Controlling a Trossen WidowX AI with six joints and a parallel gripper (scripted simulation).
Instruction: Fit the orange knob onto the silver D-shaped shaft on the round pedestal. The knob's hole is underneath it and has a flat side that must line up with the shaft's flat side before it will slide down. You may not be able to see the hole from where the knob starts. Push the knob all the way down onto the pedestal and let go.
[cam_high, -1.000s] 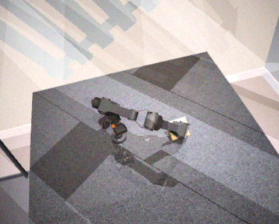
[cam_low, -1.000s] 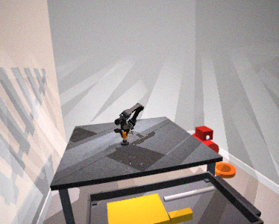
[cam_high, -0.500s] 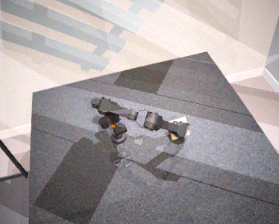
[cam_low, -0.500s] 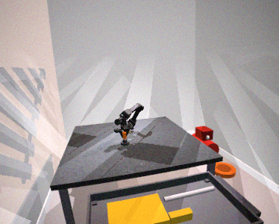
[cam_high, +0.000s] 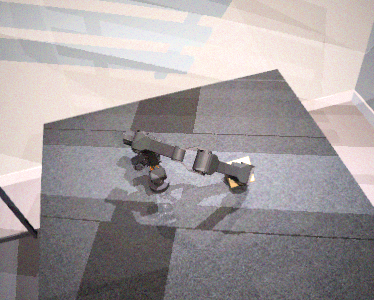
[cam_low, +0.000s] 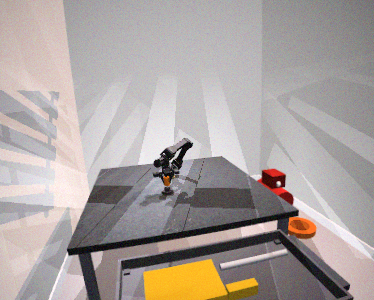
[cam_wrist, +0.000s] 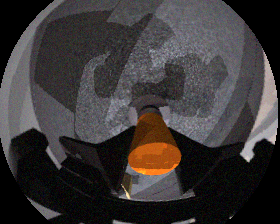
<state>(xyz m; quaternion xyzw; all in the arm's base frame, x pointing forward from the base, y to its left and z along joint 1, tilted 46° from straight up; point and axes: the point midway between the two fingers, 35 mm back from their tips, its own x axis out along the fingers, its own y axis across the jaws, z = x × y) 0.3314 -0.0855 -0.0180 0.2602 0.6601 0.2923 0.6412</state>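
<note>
Now: gripper tip 3 cm below the orange knob. Also, from my gripper tip: dark round pedestal: 4 cm below.
</note>
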